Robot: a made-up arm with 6 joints.
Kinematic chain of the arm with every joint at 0, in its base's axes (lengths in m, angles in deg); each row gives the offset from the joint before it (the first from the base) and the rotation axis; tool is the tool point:
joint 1: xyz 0 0 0.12 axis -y
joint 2: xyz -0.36 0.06 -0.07 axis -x
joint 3: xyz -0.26 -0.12 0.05 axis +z
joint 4: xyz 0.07 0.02 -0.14 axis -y
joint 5: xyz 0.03 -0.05 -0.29 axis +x
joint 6: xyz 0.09 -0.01 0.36 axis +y
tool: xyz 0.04 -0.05 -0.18
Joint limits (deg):
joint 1: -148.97..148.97
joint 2: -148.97..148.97
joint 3: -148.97..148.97
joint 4: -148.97..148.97
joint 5: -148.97..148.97
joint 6: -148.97..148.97
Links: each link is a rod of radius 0.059 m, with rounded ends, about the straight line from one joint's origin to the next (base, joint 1, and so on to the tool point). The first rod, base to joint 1, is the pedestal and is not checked.
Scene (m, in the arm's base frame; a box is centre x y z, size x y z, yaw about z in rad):
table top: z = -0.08
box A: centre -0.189 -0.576 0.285 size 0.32 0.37 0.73 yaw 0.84
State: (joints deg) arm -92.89 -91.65 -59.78 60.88 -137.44 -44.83
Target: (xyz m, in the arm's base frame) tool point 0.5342 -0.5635 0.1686
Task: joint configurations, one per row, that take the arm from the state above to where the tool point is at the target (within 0.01 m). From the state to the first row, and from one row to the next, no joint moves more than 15 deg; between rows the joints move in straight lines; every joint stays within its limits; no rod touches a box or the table.
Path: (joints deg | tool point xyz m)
1: -102.17 -82.49 -72.68 67.00 -137.53 -49.93 | -0.6271 -0.0167 0.5126
2: -111.45 -73.33 -85.58 73.12 -137.61 -55.03 | -0.5415 -0.1919 0.7249
3: -120.74 -64.17 -98.48 79.25 -137.70 -60.12 | -0.3386 -0.3625 0.8915
4: -130.02 -55.00 -111.38 85.37 -137.78 -65.22 | -0.0488 -0.5058 0.9669
5: -134.76 -42.65 -107.26 91.48 -140.58 -63.71 | 0.1282 -0.6180 0.8073
6: -139.49 -30.30 -103.15 97.58 -143.38 -62.20 | 0.2953 -0.6668 0.6089
7: -144.23 -17.94 -99.04 103.69 -146.17 -60.68 | 0.4349 -0.6476 0.3885
8: -148.97 -5.59 -94.93 109.79 -148.97 -59.17 | 0.5342 -0.5635 0.1686

